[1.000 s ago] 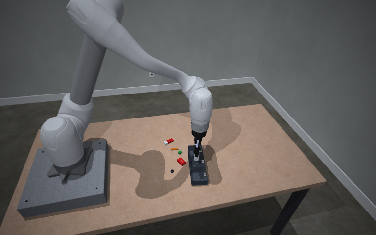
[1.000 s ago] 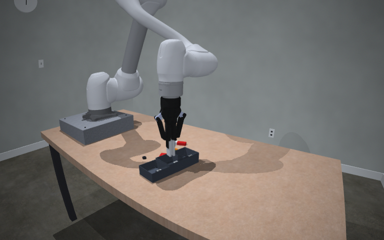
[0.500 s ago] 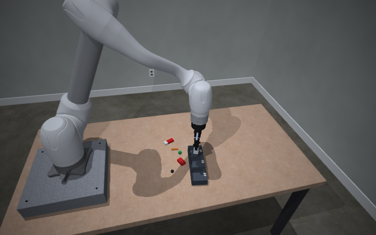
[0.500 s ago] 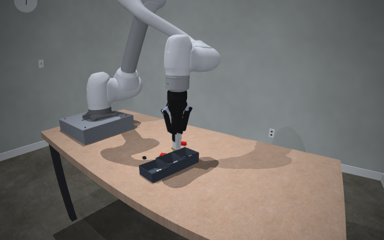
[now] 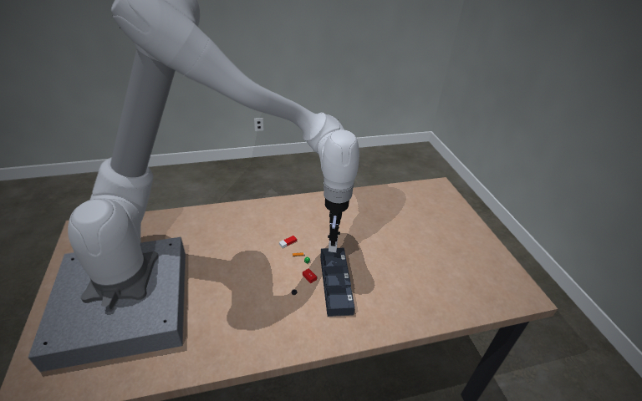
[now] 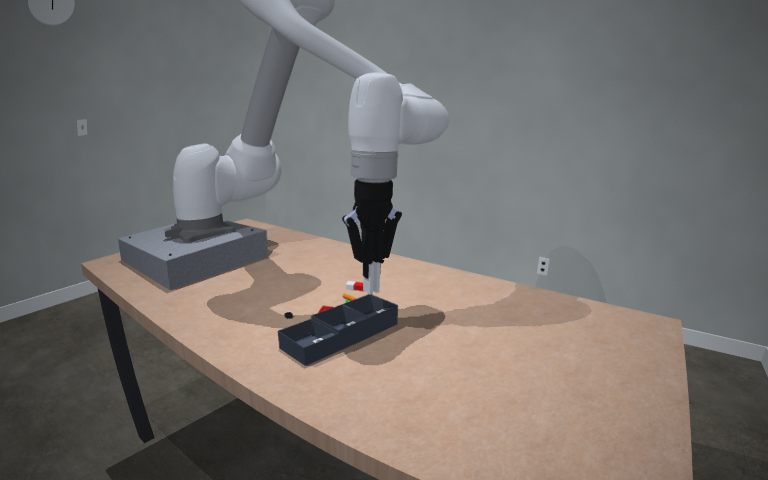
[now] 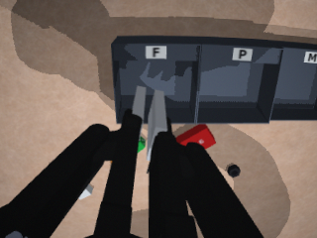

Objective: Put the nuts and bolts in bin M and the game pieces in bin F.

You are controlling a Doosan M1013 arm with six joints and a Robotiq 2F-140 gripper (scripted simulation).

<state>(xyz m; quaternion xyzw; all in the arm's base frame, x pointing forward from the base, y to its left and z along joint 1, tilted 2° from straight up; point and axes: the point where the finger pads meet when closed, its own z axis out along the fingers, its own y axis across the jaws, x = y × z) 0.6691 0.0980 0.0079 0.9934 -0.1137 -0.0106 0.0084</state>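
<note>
The black nut lies 14 cm behind my hand, 12 cm to the right of it and 10 cm below it. The rest, counted from my hand: red block: 10 cm below, 9 cm behind, 5 cm to the right; dark three-compartment bin: 9 cm to the right, 8 cm below, 1 cm ahead; green die: 10 cm below, 9 cm behind, 1 cm to the left.
</note>
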